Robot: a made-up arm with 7 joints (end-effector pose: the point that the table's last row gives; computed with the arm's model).
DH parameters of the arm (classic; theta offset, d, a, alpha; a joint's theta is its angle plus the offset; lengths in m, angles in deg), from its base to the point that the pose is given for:
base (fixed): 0 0 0 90
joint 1: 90 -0.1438 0 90
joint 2: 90 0 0 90
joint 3: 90 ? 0 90
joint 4: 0 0 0 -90
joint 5: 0 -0.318 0 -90
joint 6: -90 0 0 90
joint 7: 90 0 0 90
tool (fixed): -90 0 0 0
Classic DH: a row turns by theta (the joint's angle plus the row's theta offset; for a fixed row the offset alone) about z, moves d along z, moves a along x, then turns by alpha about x.
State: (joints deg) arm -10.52 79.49 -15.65 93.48 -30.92 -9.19 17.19
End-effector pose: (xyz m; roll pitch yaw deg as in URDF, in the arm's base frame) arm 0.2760 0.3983 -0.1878 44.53 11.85 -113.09
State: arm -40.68 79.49 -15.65 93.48 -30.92 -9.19 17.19
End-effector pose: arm 0.1443 0.3983 -0.3011 17.00 -0.88 -115.79
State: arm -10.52 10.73 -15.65 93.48 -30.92 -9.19 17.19
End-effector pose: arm 0.2483 0.1108 -0.3368 69.03 -52.21 -108.94
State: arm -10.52 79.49 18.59 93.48 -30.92 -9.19 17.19
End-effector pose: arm 0.3048 0.4323 -0.0064 78.21 21.90 -96.69
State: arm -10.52 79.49 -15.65 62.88 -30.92 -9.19 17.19
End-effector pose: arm 0.2396 0.5615 -0.2023 36.44 23.92 -88.47
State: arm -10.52 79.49 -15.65 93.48 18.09 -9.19 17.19
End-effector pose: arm 0.2760 0.3983 -0.1878 48.82 -32.07 -91.98
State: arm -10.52 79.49 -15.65 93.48 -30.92 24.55 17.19
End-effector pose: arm 0.2760 0.3983 -0.1878 55.32 25.35 -80.32
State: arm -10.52 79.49 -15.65 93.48 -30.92 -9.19 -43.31
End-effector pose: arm 0.2760 0.3983 -0.1878 105.03 11.85 -113.09
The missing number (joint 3, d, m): -0.294
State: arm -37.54 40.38 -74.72 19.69 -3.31 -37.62 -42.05
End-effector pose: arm -0.2938 0.4495 -0.4287 13.17 -10.09 -74.80
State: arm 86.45 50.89 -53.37 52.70 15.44 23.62 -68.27
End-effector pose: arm 0.4730 0.3934 0.1219 170.60 -44.10 -76.13
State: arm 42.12 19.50 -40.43 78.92 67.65 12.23 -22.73
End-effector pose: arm 0.4460 0.0716 -0.1391 -69.94 -62.60 53.44
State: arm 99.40 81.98 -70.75 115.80 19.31 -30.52 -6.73
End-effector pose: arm 0.2701 0.2602 0.1404 120.60 8.58 -157.02
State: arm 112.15 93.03 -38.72 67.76 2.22 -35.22 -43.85
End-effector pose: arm 0.0634 0.5673 0.2738 -152.14 10.78 -92.72
